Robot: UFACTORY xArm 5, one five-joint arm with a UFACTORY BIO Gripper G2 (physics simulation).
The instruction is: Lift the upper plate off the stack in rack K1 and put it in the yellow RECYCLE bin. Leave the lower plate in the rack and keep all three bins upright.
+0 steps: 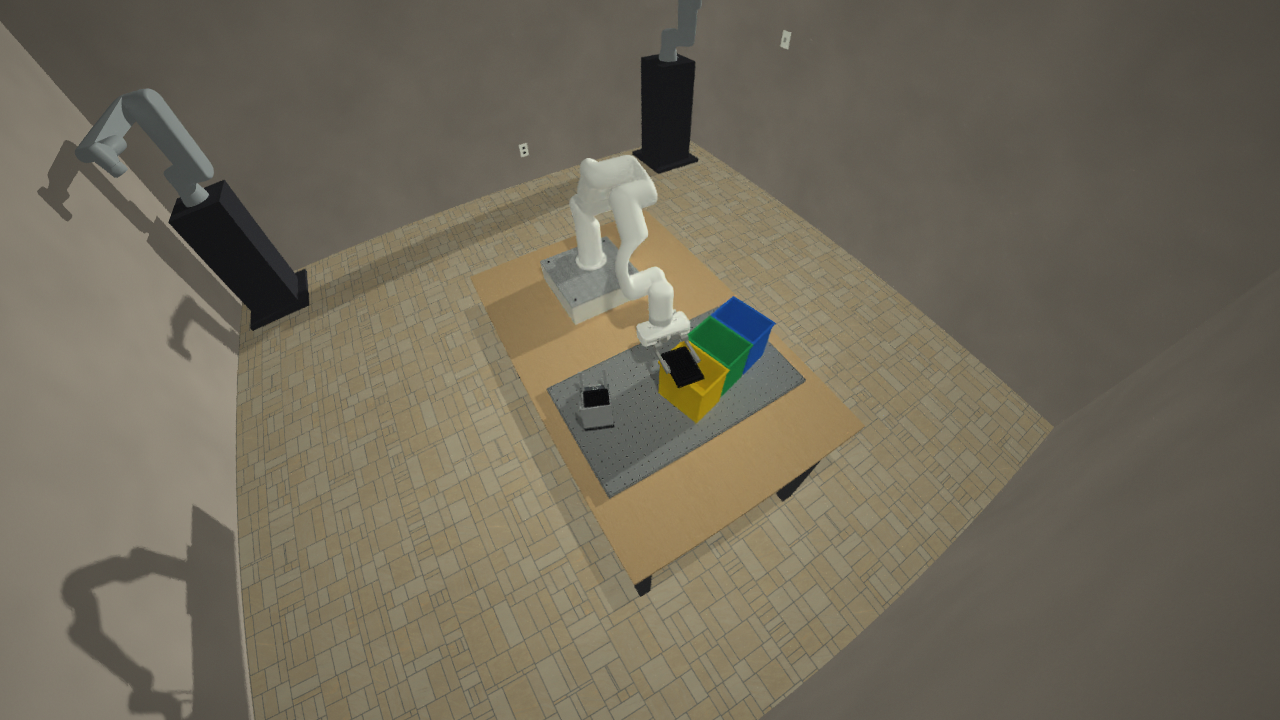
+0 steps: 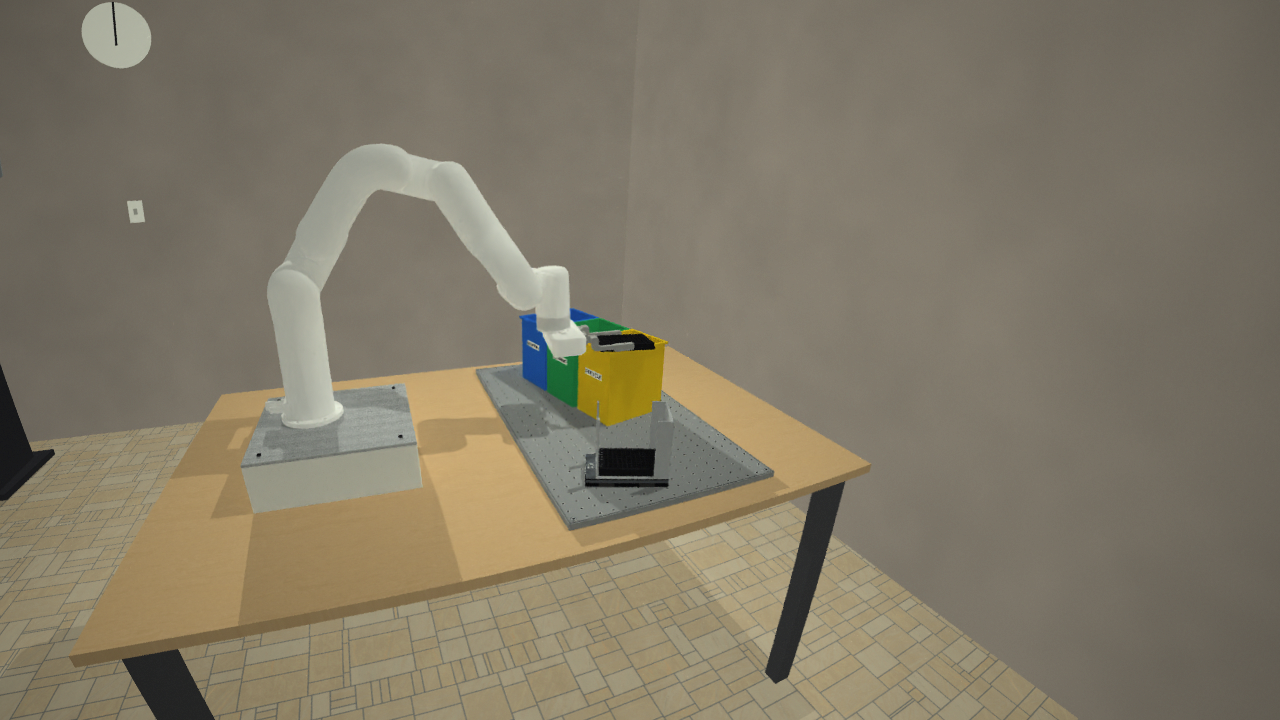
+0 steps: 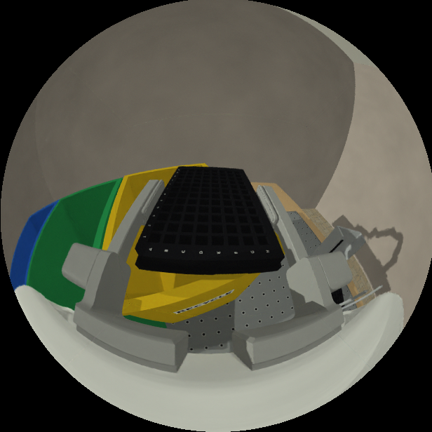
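Observation:
My gripper is shut on the upper plate, a black plate with a grid of wells, with one finger along each side. The plate is about level over the mouth of the yellow RECYCLE bin, close to rim height. Whether it touches the rim is unclear. The yellow bin is upright. The lower plate, also black, sits in the grey rack K1.
The green bin stands upright beside the yellow one, and the blue bin stands upright beyond it. The bins and rack stand on a perforated grey board on the wooden table.

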